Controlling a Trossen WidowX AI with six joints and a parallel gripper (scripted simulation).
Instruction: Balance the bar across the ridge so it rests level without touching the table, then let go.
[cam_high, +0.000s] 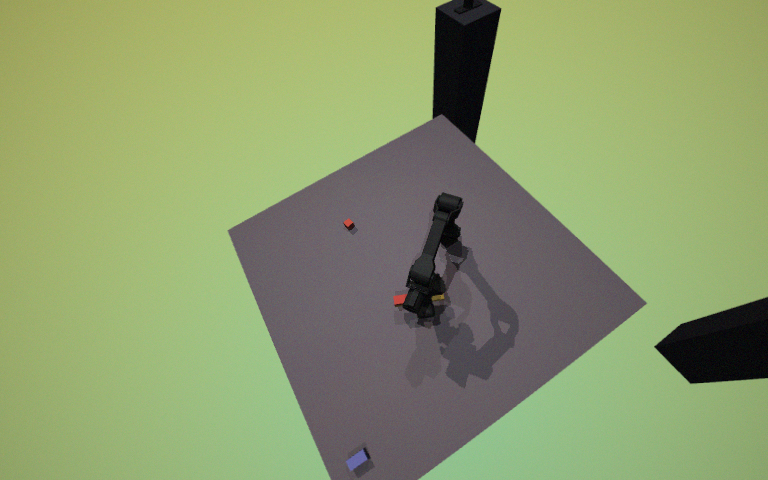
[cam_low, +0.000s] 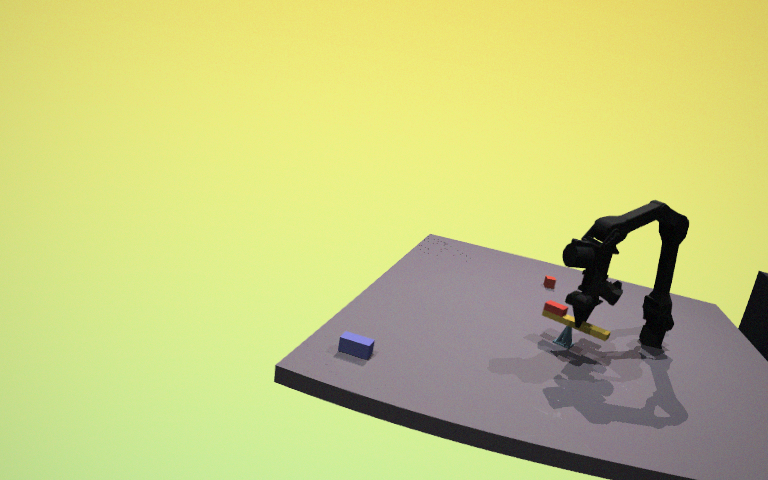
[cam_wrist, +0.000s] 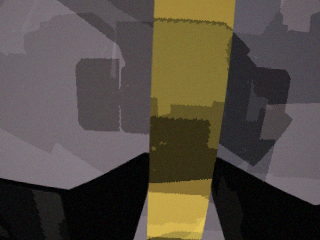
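Right now my gripper tip is 4 cm above the teal ridge, 3 cm short of it and 1 cm to the left of it. The rest, counted from my gripper tip: blue block: 48 cm ahead, 33 cm to the left, 5 cm below; then small red cube: 49 cm to the right, 7 cm ahead, 5 cm below.
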